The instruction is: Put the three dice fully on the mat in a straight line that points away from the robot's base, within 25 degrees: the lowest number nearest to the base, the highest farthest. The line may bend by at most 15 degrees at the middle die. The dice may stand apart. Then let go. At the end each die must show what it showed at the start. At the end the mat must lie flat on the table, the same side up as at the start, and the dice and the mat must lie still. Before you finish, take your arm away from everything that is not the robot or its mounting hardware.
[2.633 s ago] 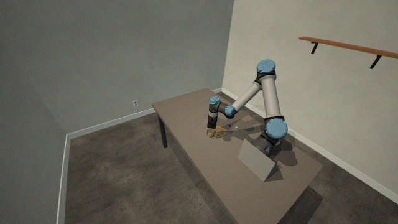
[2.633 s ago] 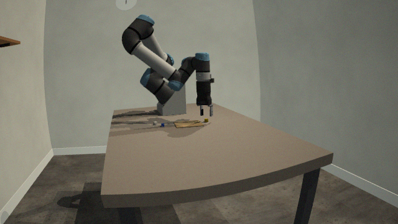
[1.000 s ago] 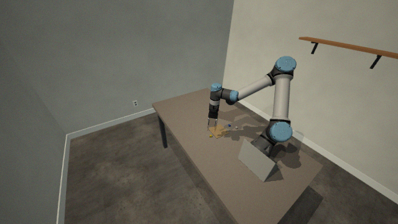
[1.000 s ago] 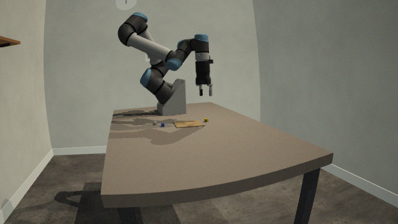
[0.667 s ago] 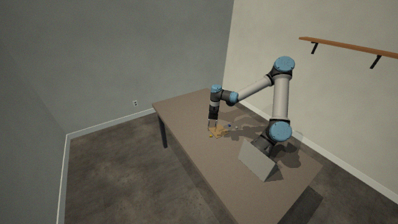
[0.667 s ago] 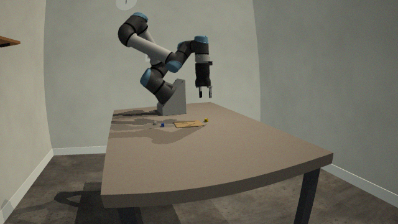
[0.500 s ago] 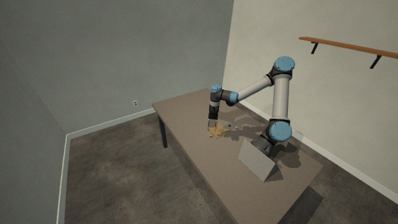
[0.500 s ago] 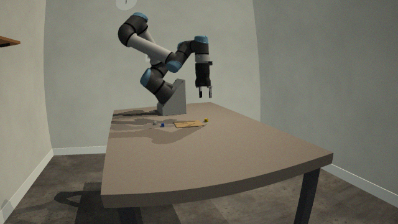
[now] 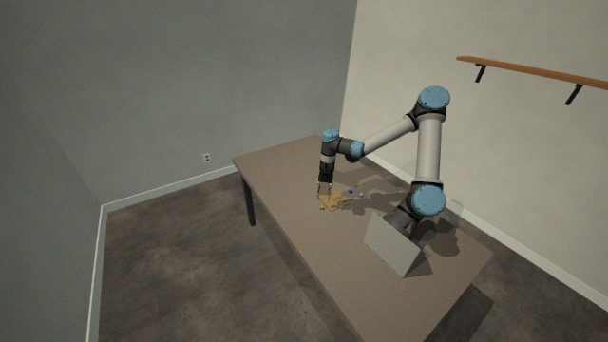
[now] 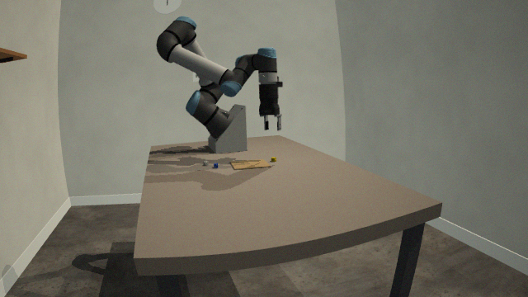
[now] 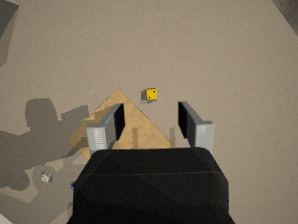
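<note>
Now: the yellow die 140 mm below my hand. The rest, counted from my hand: tan mat (20 mm ahead, 110 mm to the right, 140 mm below); then white die (50 mm behind, 280 mm to the right, 140 mm below); then blue die (10 mm ahead, 240 mm to the right, 140 mm below).
</note>
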